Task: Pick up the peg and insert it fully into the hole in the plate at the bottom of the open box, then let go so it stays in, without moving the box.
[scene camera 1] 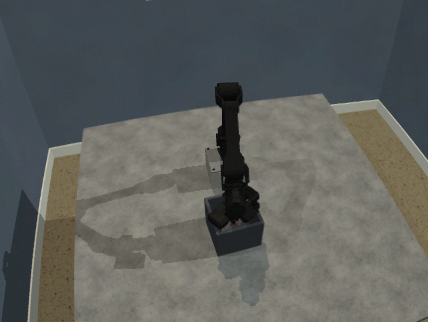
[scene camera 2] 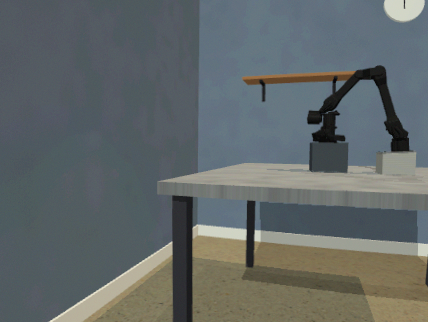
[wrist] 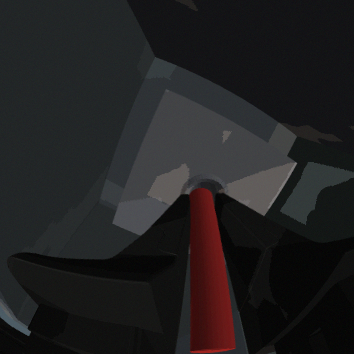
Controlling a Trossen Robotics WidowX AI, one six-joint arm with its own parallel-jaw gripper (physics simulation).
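Pixels of known places: gripper, fingertip midpoint: [scene camera 1: 234, 222] [wrist: 201, 201]; arm's base at its link origin: [scene camera 2: 400, 151].
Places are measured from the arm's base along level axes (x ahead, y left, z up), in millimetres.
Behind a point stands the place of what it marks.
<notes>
The red peg [wrist: 207, 270] {x 301, y -82, z 11 mm} is held between the fingers of my gripper [wrist: 201, 201] {x 307, y -80, z -30 mm}, which is shut on it. In the wrist view the peg's far end overlaps the near part of the hole [wrist: 212, 184] in the grey plate [wrist: 200, 130] {x 339, y -67, z -43 mm}; how deep the tip sits is hidden. The dark grey open box [scene camera 1: 240, 239] {x 385, y -88, z -26 mm} [scene camera 2: 328, 157] {x 315, y -5, z -32 mm} stands on the table, with the plate at its bottom. My gripper reaches down into the box in both scene views, and its fingertips are hidden there. A small bit of red shows inside the box in scene camera 1.
The light-coloured base block [scene camera 1: 214, 165] {x 48, y -69, z -4 mm} [scene camera 2: 395, 163] {x 40, y 49, z -52 mm} of the arm stands beside the box on the table [scene camera 1: 150, 290] {x 444, y -425, z -101 mm} [scene camera 2: 225, 180] {x 718, y 457, z -101 mm}. The box walls surround the fingers. An orange shelf [scene camera 2: 300, 78] is on the wall behind.
</notes>
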